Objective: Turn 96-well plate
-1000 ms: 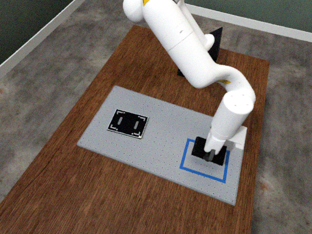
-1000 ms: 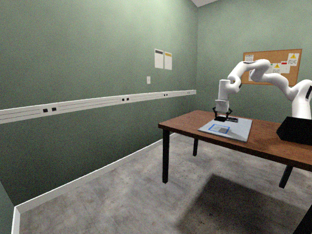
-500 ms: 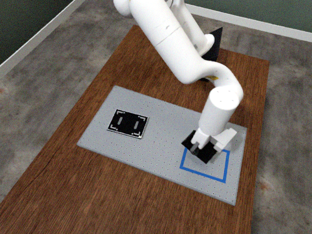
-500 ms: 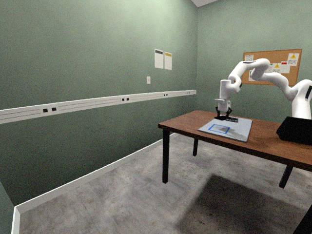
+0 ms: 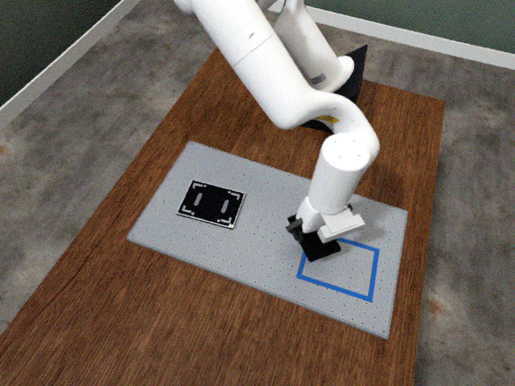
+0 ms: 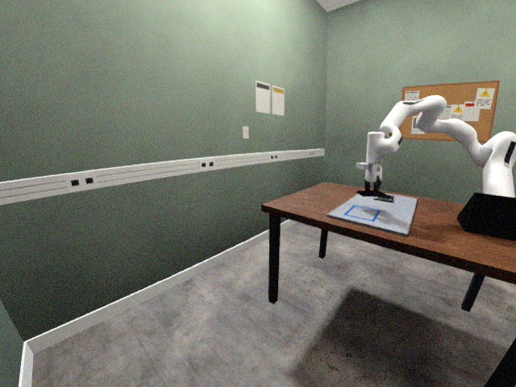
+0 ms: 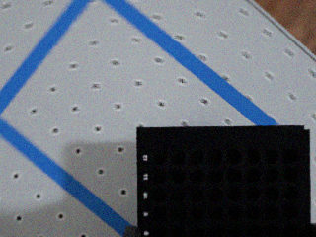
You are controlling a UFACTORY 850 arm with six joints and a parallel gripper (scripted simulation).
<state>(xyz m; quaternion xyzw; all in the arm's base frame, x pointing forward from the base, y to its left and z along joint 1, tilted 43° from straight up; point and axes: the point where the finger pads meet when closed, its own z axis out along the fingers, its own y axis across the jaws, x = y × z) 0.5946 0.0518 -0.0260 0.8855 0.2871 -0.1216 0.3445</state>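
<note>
The plate nest N1 is 29 cm to the right of my hand, 10 cm below it and 6 cm behind it. Also, from my hand: black 96-well plate: 1 cm below.
</note>
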